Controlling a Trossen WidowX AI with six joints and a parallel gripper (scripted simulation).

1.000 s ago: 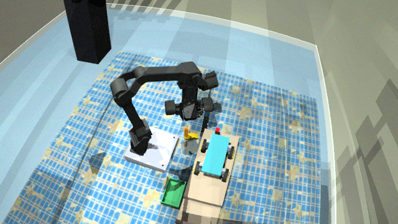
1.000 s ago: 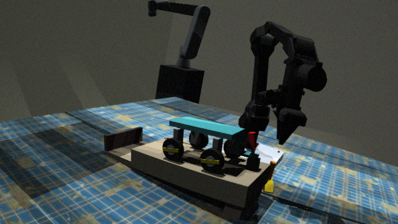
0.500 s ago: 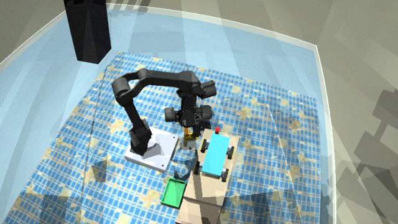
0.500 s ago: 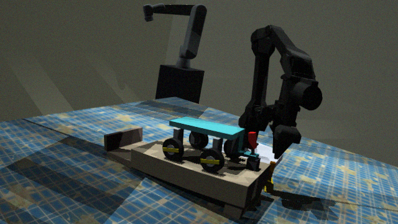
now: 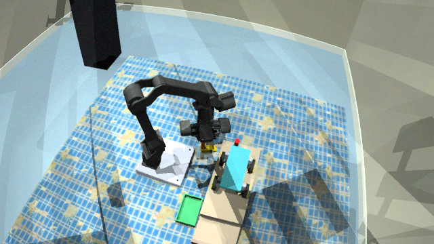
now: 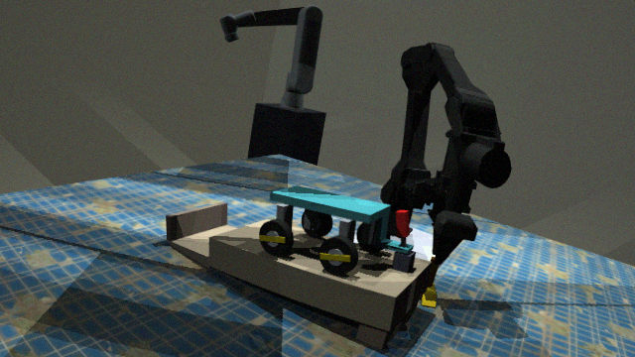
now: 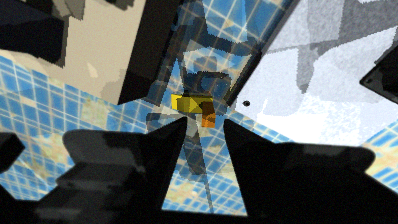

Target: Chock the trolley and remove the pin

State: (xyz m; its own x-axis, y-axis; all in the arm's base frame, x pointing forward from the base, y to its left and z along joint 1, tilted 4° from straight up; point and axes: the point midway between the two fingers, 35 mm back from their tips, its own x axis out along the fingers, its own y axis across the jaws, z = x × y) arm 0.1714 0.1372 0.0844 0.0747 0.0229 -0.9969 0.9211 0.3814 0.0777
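The yellow chock lies 20 mm ahead of my gripper tip, 10 mm to the left of it and 40 mm below it. Also, from my gripper tip: tan ramp (150 mm ahead, 150 mm to the right, 20 mm below); then red-headed stop pin (130 mm ahead, 30 mm to the right, 60 mm above); then trolley (150 mm ahead, 140 mm to the right, 50 mm above).
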